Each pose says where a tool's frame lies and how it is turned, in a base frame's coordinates. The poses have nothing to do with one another.
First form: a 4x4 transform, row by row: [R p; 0 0 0 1], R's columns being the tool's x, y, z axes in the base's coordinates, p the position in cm. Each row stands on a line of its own.
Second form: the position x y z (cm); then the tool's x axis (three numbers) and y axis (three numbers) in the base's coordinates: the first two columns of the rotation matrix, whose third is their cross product. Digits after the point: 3 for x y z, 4 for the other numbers.
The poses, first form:
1:
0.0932, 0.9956, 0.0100, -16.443
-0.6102, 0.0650, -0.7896, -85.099
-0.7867, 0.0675, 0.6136, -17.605
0, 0, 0, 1
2:
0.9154, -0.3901, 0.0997, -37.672
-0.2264, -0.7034, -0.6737, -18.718
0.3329, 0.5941, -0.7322, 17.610
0, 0, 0, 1
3:
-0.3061, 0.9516, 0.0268, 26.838
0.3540, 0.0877, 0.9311, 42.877
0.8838, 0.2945, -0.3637, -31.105
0, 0, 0, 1
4:
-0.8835, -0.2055, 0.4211, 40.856
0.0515, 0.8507, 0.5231, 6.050
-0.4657, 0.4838, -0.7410, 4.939
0, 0, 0, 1
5:
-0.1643, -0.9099, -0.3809, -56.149
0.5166, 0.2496, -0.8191, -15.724
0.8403, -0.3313, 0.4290, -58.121
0, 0, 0, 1
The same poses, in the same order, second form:
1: -16.443, -85.099, -17.605, 0.0932, -0.6102, -0.7867, 0.9956, 0.0650, 0.0675
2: -37.672, -18.718, 17.610, 0.9154, -0.2264, 0.3329, -0.3901, -0.7034, 0.5941
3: 26.838, 42.877, -31.105, -0.3061, 0.3540, 0.8838, 0.9516, 0.0877, 0.2945
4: 40.856, 6.050, 4.939, -0.8835, 0.0515, -0.4657, -0.2055, 0.8507, 0.4838
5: -56.149, -15.724, -58.121, -0.1643, 0.5166, 0.8403, -0.9099, 0.2496, -0.3313
